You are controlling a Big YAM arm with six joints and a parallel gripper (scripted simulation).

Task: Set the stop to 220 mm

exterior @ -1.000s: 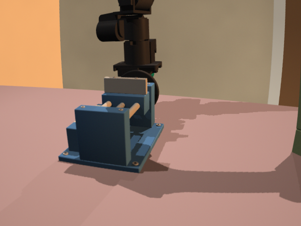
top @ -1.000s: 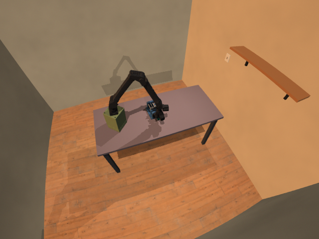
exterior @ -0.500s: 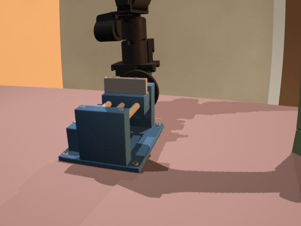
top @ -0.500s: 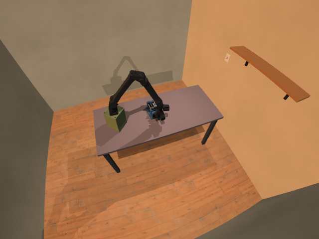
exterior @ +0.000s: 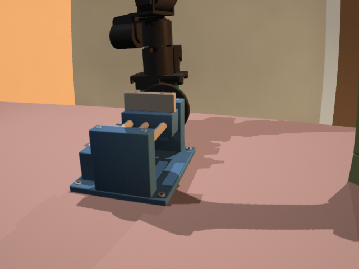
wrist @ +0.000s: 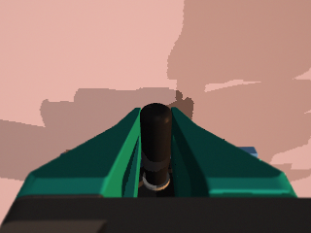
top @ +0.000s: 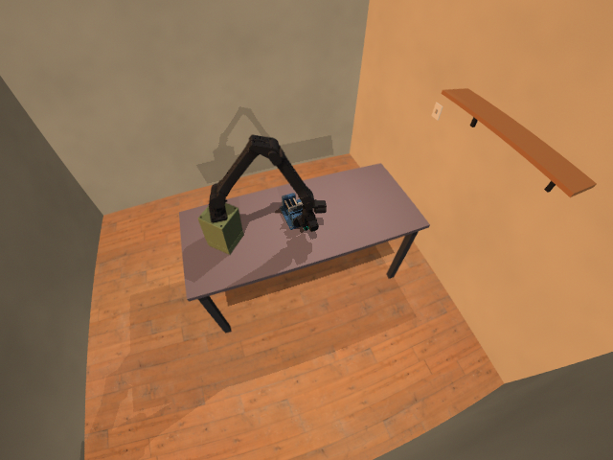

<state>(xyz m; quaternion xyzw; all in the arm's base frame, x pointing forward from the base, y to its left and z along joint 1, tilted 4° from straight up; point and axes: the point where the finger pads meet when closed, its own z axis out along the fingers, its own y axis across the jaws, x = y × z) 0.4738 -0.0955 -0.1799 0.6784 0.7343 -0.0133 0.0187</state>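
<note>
The grey stop plate lies 120 mm to the left of my hand, 50 mm above it and 10 mm behind it. The rest, counted from my hand: black crank handle 10 mm to the left.
</note>
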